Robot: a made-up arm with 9 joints. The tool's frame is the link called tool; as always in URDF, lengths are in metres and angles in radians. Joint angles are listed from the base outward. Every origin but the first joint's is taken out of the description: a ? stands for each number. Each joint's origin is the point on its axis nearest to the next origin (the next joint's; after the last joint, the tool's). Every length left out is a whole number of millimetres.
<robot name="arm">
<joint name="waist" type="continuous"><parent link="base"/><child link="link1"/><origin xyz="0.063 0.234 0.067" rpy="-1.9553 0.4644 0.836"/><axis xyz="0 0 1"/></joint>
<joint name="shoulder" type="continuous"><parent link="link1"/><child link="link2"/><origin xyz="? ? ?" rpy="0.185 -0.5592 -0.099"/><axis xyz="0 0 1"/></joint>
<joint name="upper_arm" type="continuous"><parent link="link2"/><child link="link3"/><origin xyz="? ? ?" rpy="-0.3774 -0.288 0.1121"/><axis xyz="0 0 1"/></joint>
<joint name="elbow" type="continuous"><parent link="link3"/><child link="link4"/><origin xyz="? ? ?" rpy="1.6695 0.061 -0.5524"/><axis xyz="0 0 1"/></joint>
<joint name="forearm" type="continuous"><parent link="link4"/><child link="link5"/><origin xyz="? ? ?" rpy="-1.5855 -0.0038 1.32"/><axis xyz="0 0 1"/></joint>
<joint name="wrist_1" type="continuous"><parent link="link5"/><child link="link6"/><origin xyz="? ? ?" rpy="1.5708 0 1.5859"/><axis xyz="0 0 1"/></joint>
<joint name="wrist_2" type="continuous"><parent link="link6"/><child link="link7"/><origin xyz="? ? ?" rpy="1.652 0.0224 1.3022"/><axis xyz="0 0 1"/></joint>
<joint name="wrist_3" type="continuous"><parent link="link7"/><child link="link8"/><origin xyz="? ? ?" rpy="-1.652 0.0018 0.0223"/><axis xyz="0 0 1"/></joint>
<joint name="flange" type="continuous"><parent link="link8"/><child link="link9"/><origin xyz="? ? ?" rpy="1.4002 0.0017 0.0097"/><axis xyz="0 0 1"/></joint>
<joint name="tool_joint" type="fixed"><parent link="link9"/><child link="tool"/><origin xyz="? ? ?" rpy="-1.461 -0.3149 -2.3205"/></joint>
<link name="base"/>
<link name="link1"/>
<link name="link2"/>
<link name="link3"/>
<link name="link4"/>
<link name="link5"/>
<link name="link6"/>
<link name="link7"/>
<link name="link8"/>
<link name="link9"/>
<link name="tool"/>
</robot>
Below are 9 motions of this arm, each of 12 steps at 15 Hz.
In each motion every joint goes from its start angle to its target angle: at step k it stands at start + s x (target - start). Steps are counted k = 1, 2, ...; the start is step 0. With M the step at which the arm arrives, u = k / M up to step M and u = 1 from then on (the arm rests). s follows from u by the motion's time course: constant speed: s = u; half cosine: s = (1 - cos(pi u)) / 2; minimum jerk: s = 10 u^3 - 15 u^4 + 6 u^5.
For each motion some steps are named. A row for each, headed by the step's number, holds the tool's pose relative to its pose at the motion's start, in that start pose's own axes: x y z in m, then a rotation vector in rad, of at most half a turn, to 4 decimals.
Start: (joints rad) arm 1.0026 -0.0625 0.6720 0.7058 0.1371 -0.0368 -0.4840 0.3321 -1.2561
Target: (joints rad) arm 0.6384 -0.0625 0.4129 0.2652 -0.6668 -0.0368 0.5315 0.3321 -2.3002
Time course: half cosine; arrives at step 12
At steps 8, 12:
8: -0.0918 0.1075 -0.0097 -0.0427 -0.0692 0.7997
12: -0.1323 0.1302 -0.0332 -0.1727 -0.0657 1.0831

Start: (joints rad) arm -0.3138 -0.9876 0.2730 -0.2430 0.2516 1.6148 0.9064 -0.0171 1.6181
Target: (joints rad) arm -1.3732 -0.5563 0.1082 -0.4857 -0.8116 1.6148 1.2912 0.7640 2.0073
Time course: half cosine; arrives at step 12
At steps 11, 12:
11: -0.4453 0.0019 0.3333 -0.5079 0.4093 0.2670
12: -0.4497 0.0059 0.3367 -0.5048 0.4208 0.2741

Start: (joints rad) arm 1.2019 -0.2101 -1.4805 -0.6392 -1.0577 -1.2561 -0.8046 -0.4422 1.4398
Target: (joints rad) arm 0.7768 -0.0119 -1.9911 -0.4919 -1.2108 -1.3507 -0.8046 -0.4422 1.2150
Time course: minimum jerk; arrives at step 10
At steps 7, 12:
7: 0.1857 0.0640 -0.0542 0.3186 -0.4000 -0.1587
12: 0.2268 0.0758 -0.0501 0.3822 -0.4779 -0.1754

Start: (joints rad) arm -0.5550 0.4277 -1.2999 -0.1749 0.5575 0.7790 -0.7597 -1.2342 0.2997
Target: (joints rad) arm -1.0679 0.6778 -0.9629 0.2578 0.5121 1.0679 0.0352 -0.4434 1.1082
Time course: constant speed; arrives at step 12
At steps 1, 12:
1: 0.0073 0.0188 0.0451 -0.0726 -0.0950 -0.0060
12: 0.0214 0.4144 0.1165 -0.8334 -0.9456 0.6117

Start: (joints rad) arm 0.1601 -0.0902 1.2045 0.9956 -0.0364 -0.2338 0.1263 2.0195 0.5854
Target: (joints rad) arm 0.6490 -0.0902 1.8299 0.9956 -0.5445 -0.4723 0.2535 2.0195 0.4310
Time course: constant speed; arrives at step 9
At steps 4, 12:
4: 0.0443 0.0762 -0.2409 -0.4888 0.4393 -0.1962
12: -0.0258 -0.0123 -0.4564 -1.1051 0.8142 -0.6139

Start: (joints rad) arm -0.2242 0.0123 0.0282 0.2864 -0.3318 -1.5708 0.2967 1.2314 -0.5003
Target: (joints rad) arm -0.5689 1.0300 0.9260 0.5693 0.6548 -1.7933 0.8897 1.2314 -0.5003
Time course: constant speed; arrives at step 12
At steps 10, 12:
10: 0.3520 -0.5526 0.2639 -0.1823 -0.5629 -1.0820
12: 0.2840 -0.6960 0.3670 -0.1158 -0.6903 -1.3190

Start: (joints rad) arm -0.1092 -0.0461 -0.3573 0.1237 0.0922 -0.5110 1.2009 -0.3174 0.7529
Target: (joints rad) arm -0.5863 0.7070 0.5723 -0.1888 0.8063 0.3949 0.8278 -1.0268 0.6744
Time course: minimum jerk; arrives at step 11
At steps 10, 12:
10: -0.5599 -0.5853 -0.2303 -1.0917 2.2557 0.8773
12: -0.5625 -0.5929 -0.2243 -1.1036 2.2696 0.8788

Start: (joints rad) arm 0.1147 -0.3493 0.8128 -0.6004 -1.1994 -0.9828 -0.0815 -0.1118 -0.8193
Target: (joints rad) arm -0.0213 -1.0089 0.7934 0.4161 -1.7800 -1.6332 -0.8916 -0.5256 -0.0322
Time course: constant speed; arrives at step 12
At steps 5, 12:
5: -0.0153 0.0040 -0.0272 0.5316 -0.1316 0.2175
12: -0.0756 0.0076 -0.0713 1.1938 -0.3083 0.3032

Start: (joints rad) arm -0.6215 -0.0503 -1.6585 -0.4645 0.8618 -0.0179 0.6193 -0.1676 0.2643
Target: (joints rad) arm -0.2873 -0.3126 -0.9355 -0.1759 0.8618 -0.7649 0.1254 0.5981 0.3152
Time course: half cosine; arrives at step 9
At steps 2, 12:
2: -0.0417 0.0091 -0.0989 -0.0563 0.0966 -0.0370
12: -0.5199 -0.0415 -0.6467 -0.7443 0.8025 -0.0941

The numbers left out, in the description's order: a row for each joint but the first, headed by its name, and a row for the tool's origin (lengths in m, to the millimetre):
shoulder: 0.028 0.141 0
upper_arm: -0.038 0.093 0
elbow: -0.275 -0.347 0
forearm: -0.152 0.063 0
wrist_1: -0.227 0.018 0
wrist_2: 0.115 -0.092 0
wrist_3: -0.167 -0.004 0
flange: -0.064 -0.276 0
tool: -0.027 -0.296 0

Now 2 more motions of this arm.
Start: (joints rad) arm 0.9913 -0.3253 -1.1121 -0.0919 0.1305 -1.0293 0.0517 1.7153 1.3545
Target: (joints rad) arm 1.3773 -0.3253 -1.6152 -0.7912 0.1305 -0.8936 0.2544 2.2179 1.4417
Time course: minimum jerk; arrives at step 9
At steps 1, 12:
1: 0.0002 -0.0007 0.0071 -0.0035 -0.0134 -0.0027
12: -0.2130 -0.0746 0.5025 -0.4522 -0.9386 -0.4806

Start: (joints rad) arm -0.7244 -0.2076 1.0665 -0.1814 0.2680 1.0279 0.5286 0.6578 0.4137
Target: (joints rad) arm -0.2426 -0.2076 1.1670 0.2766 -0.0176 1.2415 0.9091 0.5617 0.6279
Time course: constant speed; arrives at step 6
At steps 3, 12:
3: -0.0526 0.1839 -0.0033 -0.1595 -0.1365 0.2977
12: -0.1499 0.3417 -0.0547 -0.2902 -0.2307 0.6519

